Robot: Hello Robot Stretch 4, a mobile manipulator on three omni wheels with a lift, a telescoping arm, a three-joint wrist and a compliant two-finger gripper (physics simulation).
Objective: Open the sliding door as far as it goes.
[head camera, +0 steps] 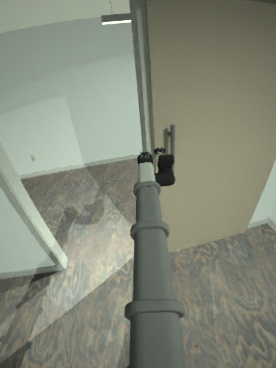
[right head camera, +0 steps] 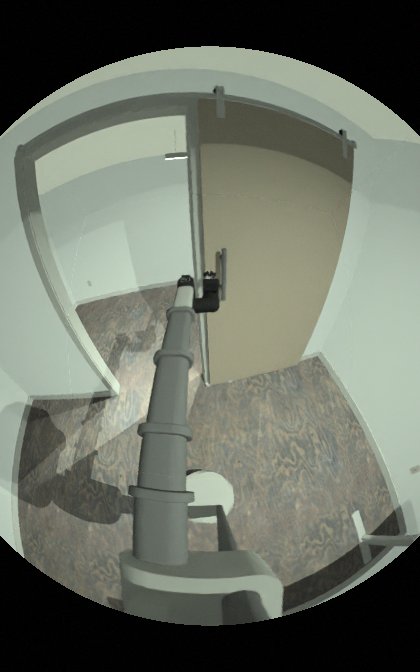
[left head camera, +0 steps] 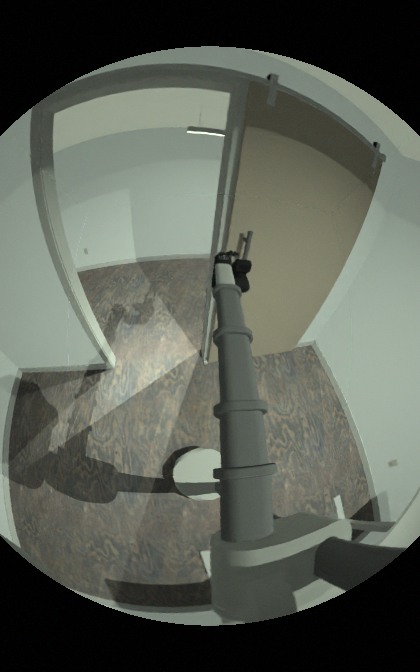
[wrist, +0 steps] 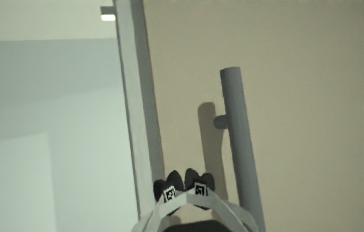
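Where they show: gripper, fingertip midpoint: (head camera: 159, 149) (right head camera: 208, 272) (left head camera: 231, 252) (wrist: 183, 182); robot's base, origin of the base link: (right head camera: 204, 495) (left head camera: 201, 472).
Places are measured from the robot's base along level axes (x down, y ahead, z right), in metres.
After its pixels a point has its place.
Observation:
The tan sliding door (head camera: 215, 100) {x -1.372, y 1.103, z 0.428 m} (left head camera: 300, 200) {x -1.498, y 1.104, z 0.436 m} (right head camera: 275, 225) {x -1.392, y 1.110, z 0.463 m} (wrist: 310, 100) {x -1.225, y 1.082, z 0.312 m} hangs right of the doorway, its left edge along the grey right door post (head camera: 143, 75) {x -1.525, y 1.073, z 0.026 m} (left head camera: 228, 165) {x -1.594, y 1.073, z 0.018 m} (right head camera: 194, 175) {x -1.655, y 1.074, z 0.031 m} (wrist: 131, 100) {x -1.262, y 1.072, z 0.021 m}. The doorway shows uncovered. The grey upright bar handle (head camera: 173, 142) {x -1.179, y 0.984, z 0.165 m} (left head camera: 249, 245) {x -1.167, y 1.062, z 0.194 m} (right head camera: 224, 275) {x -1.123, y 0.985, z 0.167 m} (wrist: 238, 125) {x -1.201, y 0.984, z 0.159 m} is near the door's left edge. My gripper (head camera: 159, 150) {x -1.145, y 0.981, z 0.085 m} (left head camera: 231, 254) {x -1.145, y 0.981, z 0.085 m} (right head camera: 209, 274) {x -1.145, y 0.981, z 0.085 m} (wrist: 183, 182) {x -1.145, y 0.981, z 0.085 m} is shut, with its tips close together and nothing visible between them. In the wrist view it is left of the handle, over the door's left edge region; contact with the door cannot be told.
The white left door post (head camera: 37, 222) {x -0.634, y 0.953, z -0.898 m} (left head camera: 67, 280) {x -1.014, y 0.905, z -0.896 m} (right head camera: 70, 320) {x -0.936, y 0.928, z -0.893 m} borders the doorway. The overhead rail (left head camera: 325, 106) (right head camera: 285, 113) {x -2.154, y 1.181, z 0.535 m} carries the door on two hangers. A side wall (left head camera: 370, 300) {x -0.970, y 1.068, z 1.463 m} (right head camera: 385, 280) {x -1.195, y 1.010, z 1.473 m} stands at the right. My arm (head camera: 152, 265) {x -1.258, y 0.244, z 0.002 m} reaches forward over the wood-patterned floor (head camera: 225, 295) {x 0.028, y 0.604, z 0.596 m}.

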